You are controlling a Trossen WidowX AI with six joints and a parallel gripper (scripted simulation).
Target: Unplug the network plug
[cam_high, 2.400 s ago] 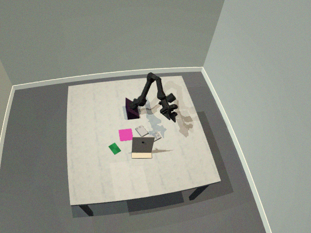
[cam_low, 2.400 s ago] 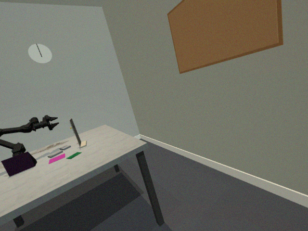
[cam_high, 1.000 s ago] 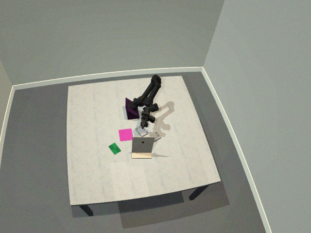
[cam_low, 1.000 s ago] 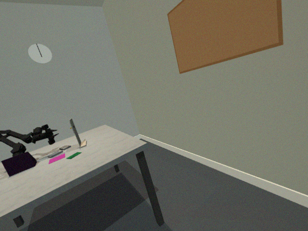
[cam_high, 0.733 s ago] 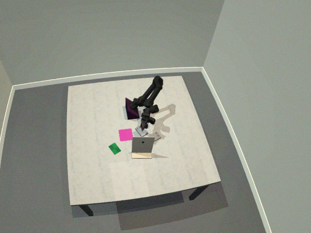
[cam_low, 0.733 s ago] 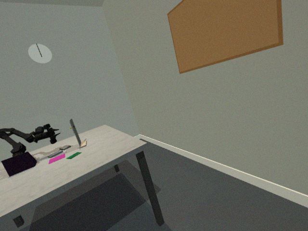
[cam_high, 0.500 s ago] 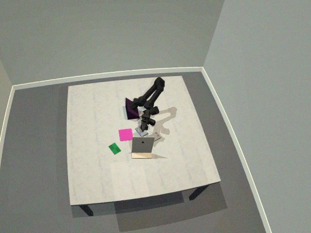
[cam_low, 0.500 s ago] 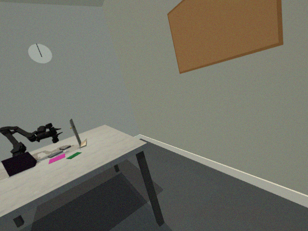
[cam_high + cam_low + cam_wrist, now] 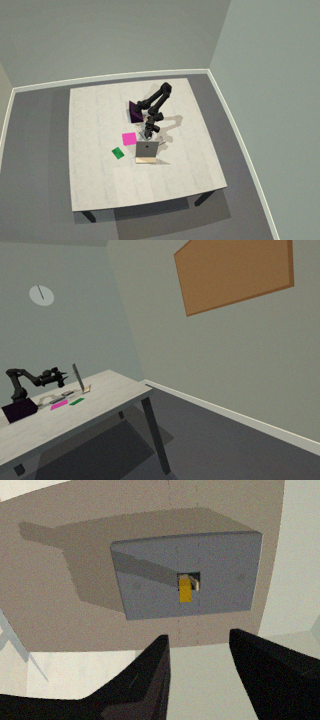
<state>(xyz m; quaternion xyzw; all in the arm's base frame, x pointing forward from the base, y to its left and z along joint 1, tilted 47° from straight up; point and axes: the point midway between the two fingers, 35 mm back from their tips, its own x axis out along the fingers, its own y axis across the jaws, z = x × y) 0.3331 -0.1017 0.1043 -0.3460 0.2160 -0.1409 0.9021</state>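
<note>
My gripper tip is 60 mm short of the network plug and 10 mm to the left of it. The rest, counted from my gripper tip: grey upright panel (80 mm ahead, 20 mm to the right, 70 mm below); then marked square (140 mm behind, 100 mm to the right, 200 mm below); then green flat card (30 mm behind, 230 mm to the right, 200 mm below).
</note>
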